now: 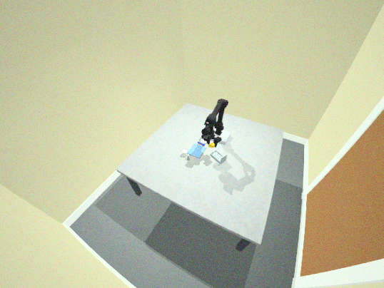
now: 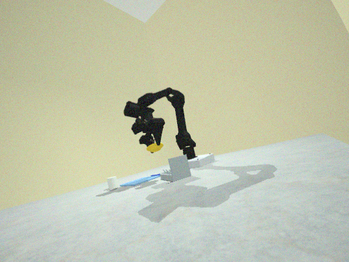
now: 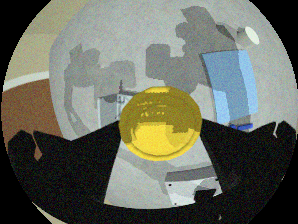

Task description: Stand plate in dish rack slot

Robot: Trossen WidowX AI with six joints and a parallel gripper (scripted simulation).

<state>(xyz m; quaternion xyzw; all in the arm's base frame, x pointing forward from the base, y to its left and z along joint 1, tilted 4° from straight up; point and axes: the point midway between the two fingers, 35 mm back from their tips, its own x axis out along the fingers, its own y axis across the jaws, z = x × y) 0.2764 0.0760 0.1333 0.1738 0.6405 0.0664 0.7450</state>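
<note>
The grey dish rack lies 110 mm below my gripper tip, 60 mm to the left of it and 20 mm behind it. Round my gripper tip: light blue mat 150 mm to the right, 130 mm below, 20 mm ahead; then yellow plate 10 mm above; then blue spoon 160 mm to the right, 120 mm below, 80 mm behind.
</note>
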